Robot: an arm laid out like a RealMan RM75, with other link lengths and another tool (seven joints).
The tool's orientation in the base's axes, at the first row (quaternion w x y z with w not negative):
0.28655 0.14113 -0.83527 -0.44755
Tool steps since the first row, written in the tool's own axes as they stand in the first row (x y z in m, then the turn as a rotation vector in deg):
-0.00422 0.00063 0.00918 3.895 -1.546 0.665
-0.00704 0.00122 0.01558 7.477 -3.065 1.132
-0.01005 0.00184 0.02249 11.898 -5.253 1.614
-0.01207 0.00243 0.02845 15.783 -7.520 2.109
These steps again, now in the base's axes. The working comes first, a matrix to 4 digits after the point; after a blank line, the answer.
The tool's axes in the first row as the columns of a matrix, in the base's axes (used below as rounded here):
-0.7959 0.0207 -0.6050
-0.4923 0.5596 0.6668
0.3524 0.8285 -0.4352

-0.00218 0.00855 -0.00496 -3.534 -2.339 -0.198
-0.00380 0.01454 -0.00825 -6.699 -4.641 -0.397
-0.00557 0.02097 -0.01180 -10.555 -7.721 -0.862
-0.00756 0.02627 -0.01462 -13.993 -10.572 -1.586

